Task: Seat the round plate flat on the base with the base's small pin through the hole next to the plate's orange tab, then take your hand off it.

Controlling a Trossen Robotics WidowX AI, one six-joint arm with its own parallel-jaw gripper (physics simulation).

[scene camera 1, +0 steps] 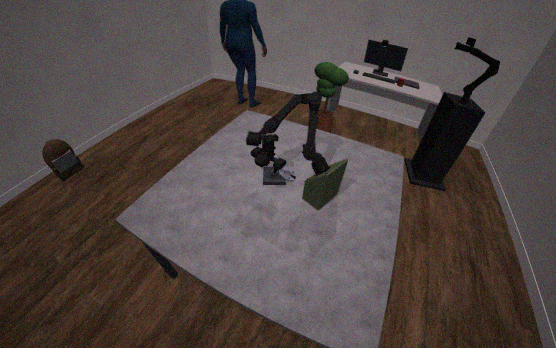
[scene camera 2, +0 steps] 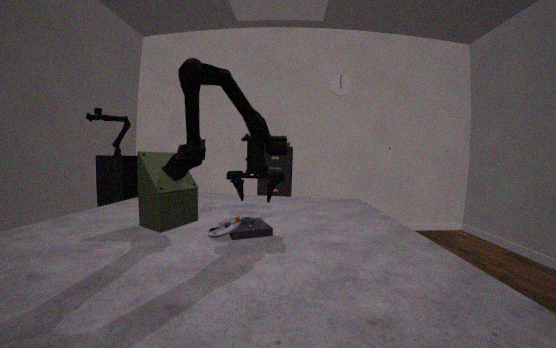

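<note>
The dark square base lies on the table. A small yellowish spot, perhaps its pin, shows on it in scene camera 2. The light grey round plate lies tilted beside the base, on the side toward the green mount. Its edge with the orange tab is raised at the base's edge, and its opposite edge rests on the table. Whether the pin is in a hole cannot be seen. My gripper is open and empty, fingers pointing down above the base, clear of base and plate.
The green wedge-shaped mount carries my arm and stands near the plate. The grey table extends around them. A person, a desk and a black pedestal with another arm stand beyond the table.
</note>
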